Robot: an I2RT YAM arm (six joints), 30 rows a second.
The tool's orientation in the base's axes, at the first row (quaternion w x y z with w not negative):
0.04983, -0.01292, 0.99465, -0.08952
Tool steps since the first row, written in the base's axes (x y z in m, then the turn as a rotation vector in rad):
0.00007, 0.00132, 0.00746, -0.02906, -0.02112, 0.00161
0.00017, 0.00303, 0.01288, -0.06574, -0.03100, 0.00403
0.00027, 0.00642, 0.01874, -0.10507, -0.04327, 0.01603
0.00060, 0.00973, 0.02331, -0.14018, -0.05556, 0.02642
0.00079, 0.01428, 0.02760, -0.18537, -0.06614, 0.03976
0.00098, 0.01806, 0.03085, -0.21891, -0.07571, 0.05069
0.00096, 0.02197, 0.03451, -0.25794, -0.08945, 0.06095
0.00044, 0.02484, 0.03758, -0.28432, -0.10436, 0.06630
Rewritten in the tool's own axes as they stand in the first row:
-0.00084, -0.00004, -0.00753, 0.02948, -0.02058, -0.00079
-0.00152, 0.00067, -0.01313, 0.06607, -0.03011, -0.00513
-0.00231, 0.00295, -0.01945, 0.10446, -0.04367, -0.01870
-0.00319, 0.00538, -0.02448, 0.13880, -0.05704, -0.03026
-0.00395, 0.00908, -0.02947, 0.18283, -0.06908, -0.04604
-0.00459, 0.01221, -0.03330, 0.21546, -0.07989, -0.05845
-0.00506, 0.01540, -0.03757, 0.25377, -0.09459, -0.07002
-0.00494, 0.01769, -0.04114, 0.28001, -0.10977, -0.07530

